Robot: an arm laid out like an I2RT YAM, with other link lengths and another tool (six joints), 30 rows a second.
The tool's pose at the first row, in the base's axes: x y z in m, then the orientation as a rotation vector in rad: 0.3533 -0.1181 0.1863 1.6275 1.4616 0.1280
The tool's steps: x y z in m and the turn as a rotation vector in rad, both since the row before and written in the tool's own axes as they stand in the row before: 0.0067 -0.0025 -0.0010 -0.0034 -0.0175 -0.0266; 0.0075 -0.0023 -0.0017 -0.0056 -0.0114 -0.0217; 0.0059 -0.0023 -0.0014 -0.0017 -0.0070 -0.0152; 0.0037 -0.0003 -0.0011 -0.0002 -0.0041 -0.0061; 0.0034 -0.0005 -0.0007 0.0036 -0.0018 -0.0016; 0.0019 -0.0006 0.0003 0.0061 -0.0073 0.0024; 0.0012 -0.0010 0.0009 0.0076 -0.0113 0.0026; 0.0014 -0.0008 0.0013 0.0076 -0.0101 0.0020
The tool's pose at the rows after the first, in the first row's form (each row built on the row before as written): 0.3528 -0.1123 0.1820 1.6021 1.4684 0.1009; 0.3522 -0.1056 0.1777 1.5795 1.4752 0.0833; 0.3512 -0.1004 0.1739 1.5655 1.4811 0.0702; 0.3513 -0.0969 0.1723 1.5600 1.4826 0.0636; 0.3514 -0.0939 0.1705 1.5614 1.4833 0.0586; 0.3516 -0.0927 0.1689 1.5667 1.4772 0.0498; 0.3517 -0.0925 0.1671 1.5726 1.4682 0.0368; 0.3523 -0.0923 0.1651 1.5782 1.4605 0.0244
